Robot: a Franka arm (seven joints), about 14 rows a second.
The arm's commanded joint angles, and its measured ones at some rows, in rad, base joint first. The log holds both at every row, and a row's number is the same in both.
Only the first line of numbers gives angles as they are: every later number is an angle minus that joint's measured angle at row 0.
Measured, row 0: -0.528 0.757 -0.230 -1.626 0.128 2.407 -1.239
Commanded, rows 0 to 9: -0.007 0.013 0.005 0.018 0.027 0.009 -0.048; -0.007 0.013 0.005 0.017 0.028 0.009 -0.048; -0.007 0.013 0.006 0.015 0.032 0.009 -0.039; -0.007 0.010 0.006 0.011 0.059 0.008 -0.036; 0.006 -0.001 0.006 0.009 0.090 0.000 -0.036; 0.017 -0.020 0.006 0.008 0.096 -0.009 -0.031; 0.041 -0.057 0.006 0.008 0.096 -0.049 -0.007; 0.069 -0.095 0.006 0.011 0.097 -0.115 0.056; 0.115 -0.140 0.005 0.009 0.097 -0.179 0.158; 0.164 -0.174 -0.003 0.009 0.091 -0.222 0.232
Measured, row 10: 0.077 -0.064 0.010 0.037 0.079 -0.121 0.109
